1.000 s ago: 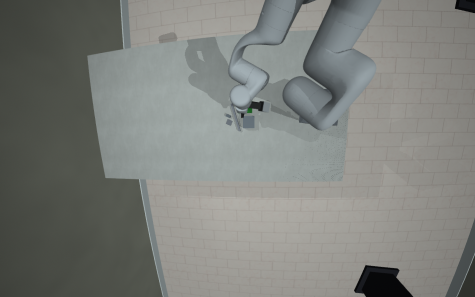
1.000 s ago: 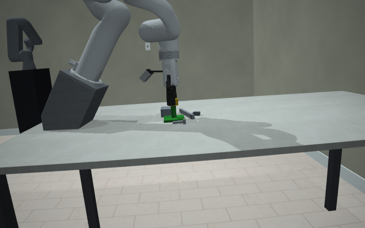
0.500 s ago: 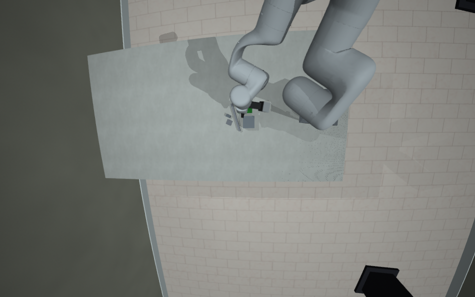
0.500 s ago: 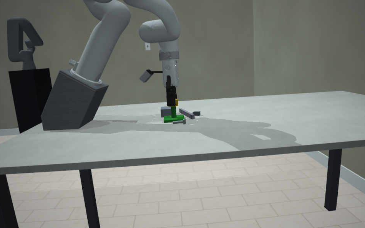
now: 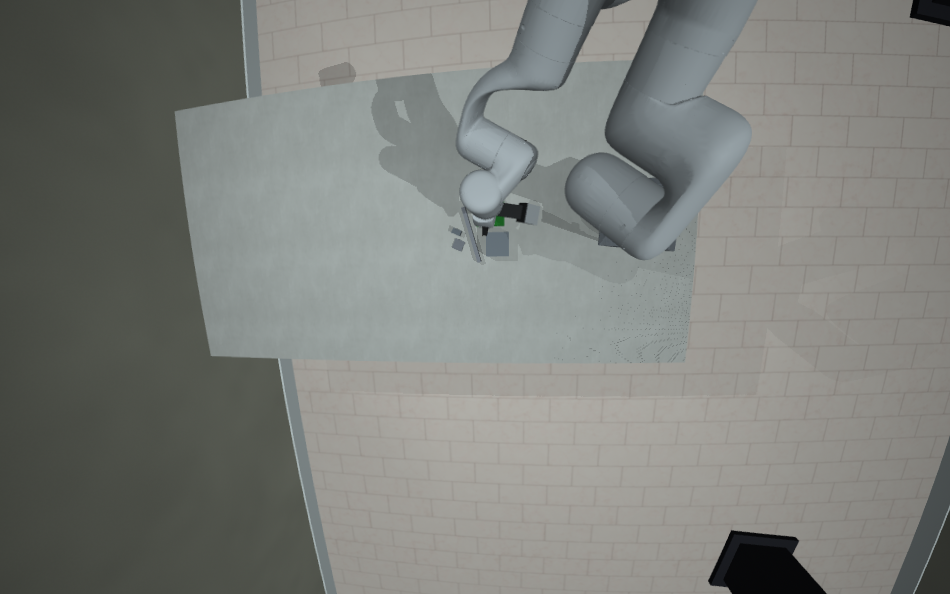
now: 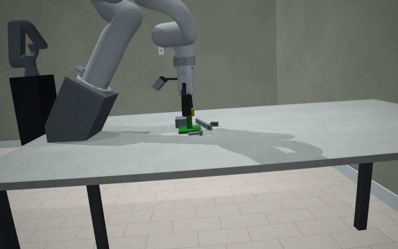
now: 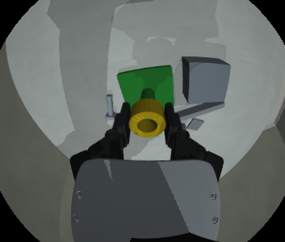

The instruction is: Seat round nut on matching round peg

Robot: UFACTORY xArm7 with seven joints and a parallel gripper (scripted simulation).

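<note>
My gripper is now 70 mm to the left of the grey t-shaped piece, 70 mm above it and 40 mm short of it. The rest, counted from my hand: long grey bar: 70 mm to the left, 70 mm below, 50 mm ahead; grey block: 90 mm to the left, 60 mm below, 30 mm behind; small grey cube: 90 mm ahead, 70 mm to the left, 70 mm below.
</note>
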